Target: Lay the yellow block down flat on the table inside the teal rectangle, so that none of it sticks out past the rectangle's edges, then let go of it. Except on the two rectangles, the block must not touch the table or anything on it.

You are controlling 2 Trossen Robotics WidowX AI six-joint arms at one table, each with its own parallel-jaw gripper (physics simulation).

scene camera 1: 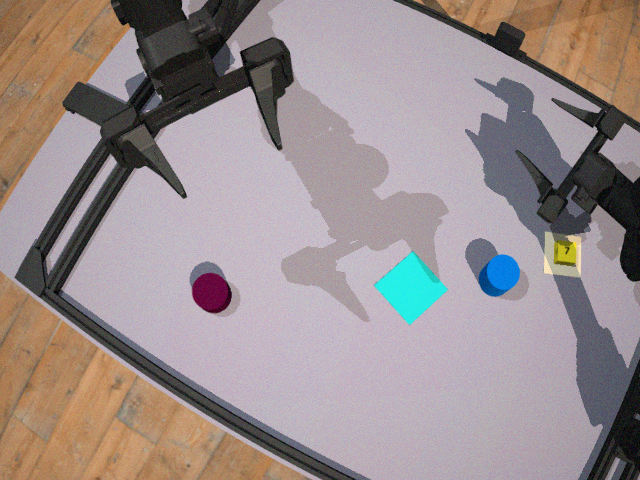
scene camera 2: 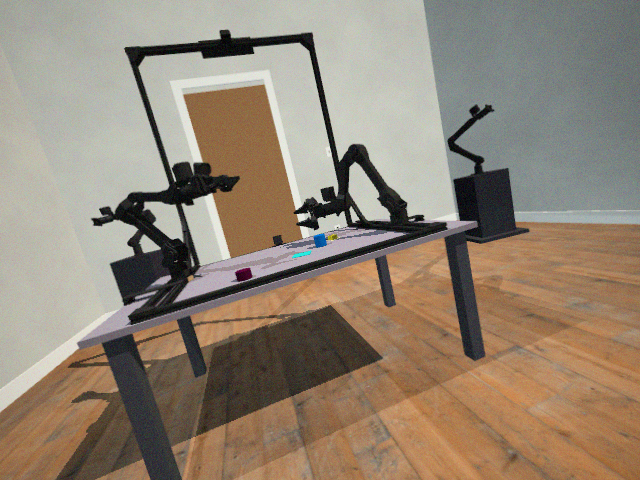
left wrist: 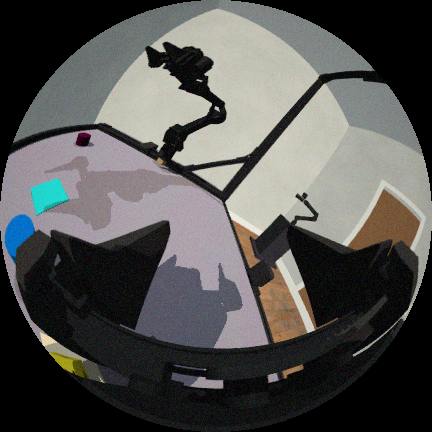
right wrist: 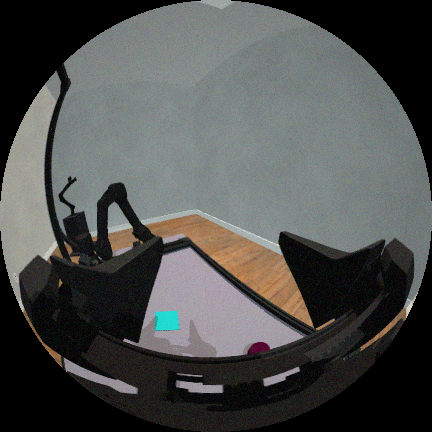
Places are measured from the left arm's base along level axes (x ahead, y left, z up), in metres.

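Pixels of known places: left gripper, fingertip midpoint: [scene camera 1: 534,124] [scene camera 2: 294,218] [left wrist: 230,228]; right gripper, fingertip midpoint: [scene camera 1: 232,171] [scene camera 2: 232,177] [left wrist: 154,44] [right wrist: 222,240]; left arm's base, origin of the base link: [scene camera 1: 636,442] [scene camera 2: 400,224]; right arm's base, origin of the base link: [scene camera 2: 181,278] [left wrist: 163,157].
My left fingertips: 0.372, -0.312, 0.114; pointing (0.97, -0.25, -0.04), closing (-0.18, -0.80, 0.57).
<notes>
Ahead of a thing's pixels: the offset from my left fingertips to its top centre, as dx, dy, dz. "spot": to the spot under its first point.
The yellow block @[-0.135, +0.096, -0.114] [scene camera 1: 565,253] [scene camera 2: 332,237] [left wrist: 67,363], marked 7, rests on the pale yellow rectangle @[spot: -0.122, +0.125, -0.132] [scene camera 1: 550,267] [left wrist: 47,340] at the right in scene camera 1. The teal rectangle @[spot: +0.059, +0.251, -0.132] [scene camera 1: 410,289] [scene camera 2: 301,254] [left wrist: 49,197] [right wrist: 167,321] lies bare on the table, farther left. My left gripper [scene camera 1: 535,125] [scene camera 2: 296,218] [left wrist: 230,228] is open and empty, above the table; in scene camera 1 it appears above the block, fingers pointing up-left. My right gripper [scene camera 1: 232,173] [scene camera 2: 238,180] [right wrist: 222,240] is open and empty, high at the upper left of scene camera 1.
A blue cylinder @[-0.047, +0.182, -0.085] [scene camera 1: 502,272] [scene camera 2: 320,240] [left wrist: 20,235] stands between the teal rectangle and the block. A maroon cylinder @[+0.296, +0.384, -0.103] [scene camera 1: 211,292] [scene camera 2: 243,274] [left wrist: 83,139] [right wrist: 259,348] stands farther left in scene camera 1. Black frame rails run along the table's edges.
</notes>
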